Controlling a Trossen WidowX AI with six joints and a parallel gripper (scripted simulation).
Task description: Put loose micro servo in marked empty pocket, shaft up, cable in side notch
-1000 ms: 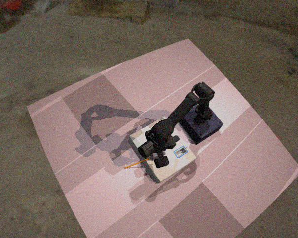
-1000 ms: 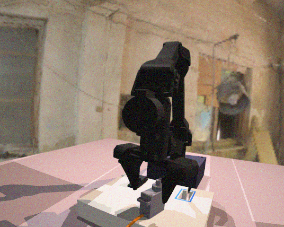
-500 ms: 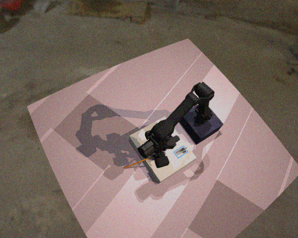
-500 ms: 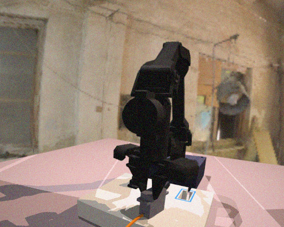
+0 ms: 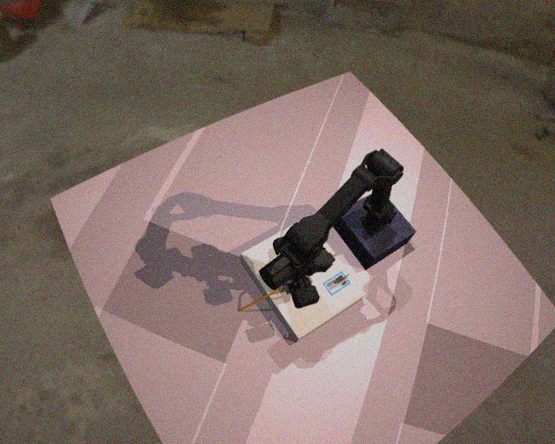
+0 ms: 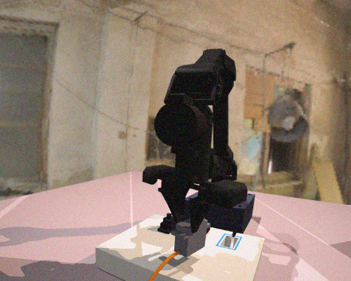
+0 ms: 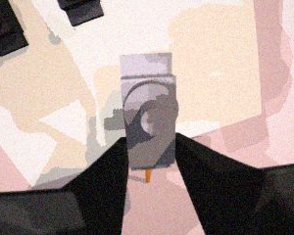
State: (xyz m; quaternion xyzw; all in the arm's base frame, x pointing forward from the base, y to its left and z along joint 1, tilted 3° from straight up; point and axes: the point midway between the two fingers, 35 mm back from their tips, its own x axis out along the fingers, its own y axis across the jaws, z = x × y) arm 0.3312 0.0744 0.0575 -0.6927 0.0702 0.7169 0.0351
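Now: the pale deck 20 mm behind my gripper tip, 20 mm to the right of it and 90 mm below it.
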